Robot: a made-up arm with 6 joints. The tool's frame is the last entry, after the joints.
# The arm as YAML. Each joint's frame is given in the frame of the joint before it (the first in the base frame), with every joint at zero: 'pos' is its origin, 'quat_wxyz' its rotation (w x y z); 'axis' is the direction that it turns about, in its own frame. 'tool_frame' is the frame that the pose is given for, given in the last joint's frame.
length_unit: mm
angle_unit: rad
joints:
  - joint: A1
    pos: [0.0, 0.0, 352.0]
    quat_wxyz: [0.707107, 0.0, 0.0, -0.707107]
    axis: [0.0, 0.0, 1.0]
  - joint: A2
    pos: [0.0, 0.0, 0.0]
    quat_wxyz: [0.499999, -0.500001, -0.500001, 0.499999]
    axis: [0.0, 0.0, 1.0]
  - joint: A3
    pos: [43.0, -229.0, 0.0]
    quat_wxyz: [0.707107, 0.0, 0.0, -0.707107]
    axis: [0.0, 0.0, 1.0]
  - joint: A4
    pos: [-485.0, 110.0, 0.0]
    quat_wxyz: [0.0, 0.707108, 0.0, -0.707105]
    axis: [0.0, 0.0, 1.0]
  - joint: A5
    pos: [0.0, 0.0, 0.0]
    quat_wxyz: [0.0, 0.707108, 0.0, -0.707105]
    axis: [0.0, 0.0, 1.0]
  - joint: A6
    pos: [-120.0, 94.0, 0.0]
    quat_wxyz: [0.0, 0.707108, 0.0, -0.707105]
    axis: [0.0, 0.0, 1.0]
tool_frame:
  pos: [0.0, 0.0, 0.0]
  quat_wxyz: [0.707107, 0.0, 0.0, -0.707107]
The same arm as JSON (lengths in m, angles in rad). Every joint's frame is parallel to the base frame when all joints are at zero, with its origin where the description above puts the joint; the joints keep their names.
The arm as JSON. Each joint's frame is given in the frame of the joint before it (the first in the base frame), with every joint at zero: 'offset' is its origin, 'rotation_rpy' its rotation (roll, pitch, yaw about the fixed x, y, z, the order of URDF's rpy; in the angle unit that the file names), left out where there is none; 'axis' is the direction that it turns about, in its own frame. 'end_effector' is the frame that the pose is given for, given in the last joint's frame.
{
  "length_unit": "m",
  "angle_unit": "rad",
  "chain": [
    {
      "id": "A1",
      "offset": [
        0.0,
        0.0,
        0.352
      ],
      "axis": "+z"
    },
    {
      "id": "A2",
      "offset": [
        0.0,
        0.0,
        0.0
      ],
      "axis": "+y"
    },
    {
      "id": "A3",
      "offset": [
        0.043,
        0.0,
        0.229
      ],
      "axis": "+y"
    },
    {
      "id": "A4",
      "offset": [
        0.11,
        0.0,
        -0.485
      ],
      "axis": "-z"
    },
    {
      "id": "A5",
      "offset": [
        0.0,
        0.0,
        0.0
      ],
      "axis": "+y"
    },
    {
      "id": "A6",
      "offset": [
        0.094,
        0.0,
        -0.12
      ],
      "axis": "-z"
    }
  ],
  "end_effector": {
    "offset": [
      0.0,
      0.0,
      0.0
    ],
    "rotation_rpy": [
      3.1416,
      0.0,
      0.0
    ]
  }
}

